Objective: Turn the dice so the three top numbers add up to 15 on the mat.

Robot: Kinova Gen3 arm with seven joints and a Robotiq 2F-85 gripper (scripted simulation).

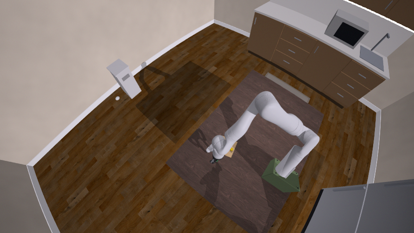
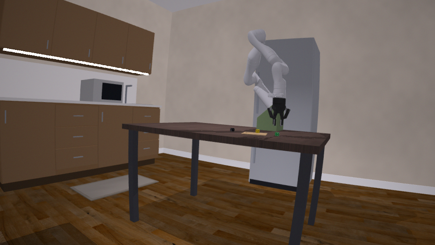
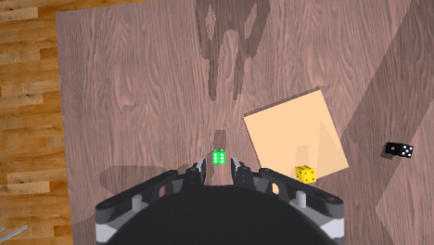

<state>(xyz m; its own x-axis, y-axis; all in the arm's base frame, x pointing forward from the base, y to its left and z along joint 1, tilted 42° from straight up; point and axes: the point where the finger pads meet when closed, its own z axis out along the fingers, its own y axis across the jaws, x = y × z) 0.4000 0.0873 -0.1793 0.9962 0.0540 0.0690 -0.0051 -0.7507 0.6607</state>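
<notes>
The green die is 70 mm below my hand. Also, from my hand: black die (300 mm to the right, 70 mm below); yellow die (140 mm to the right, 60 mm below, 30 mm behind); tan mat (130 mm to the right, 70 mm below, 20 mm ahead).
</notes>
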